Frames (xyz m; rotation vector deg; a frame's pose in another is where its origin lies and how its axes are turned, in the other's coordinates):
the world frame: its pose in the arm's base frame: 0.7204 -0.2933 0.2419 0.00 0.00 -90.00
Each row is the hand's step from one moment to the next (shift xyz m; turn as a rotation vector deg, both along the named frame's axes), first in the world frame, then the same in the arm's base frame.
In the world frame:
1: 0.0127 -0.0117 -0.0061 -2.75 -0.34 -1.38
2: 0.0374 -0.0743 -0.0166 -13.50 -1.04 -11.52
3: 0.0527 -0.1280 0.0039 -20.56 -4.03 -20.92
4: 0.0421 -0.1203 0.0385 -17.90 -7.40 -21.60
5: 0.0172 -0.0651 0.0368 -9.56 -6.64 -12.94
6: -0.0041 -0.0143 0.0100 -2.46 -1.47 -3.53
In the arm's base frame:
1: -0.0117 -0.0127 -0.0061 -0.34 2.75 -1.38
2: -0.0743 -0.0374 -0.0166 -1.04 13.50 -11.52
3: -0.1280 -0.0527 0.0039 -4.03 20.56 -20.92
4: -0.1203 -0.0421 0.0385 -7.40 17.90 -21.60
5: -0.0651 -0.0172 0.0368 -6.64 9.56 -12.94
6: -0.0143 0.0041 0.0100 -1.47 2.46 -3.53

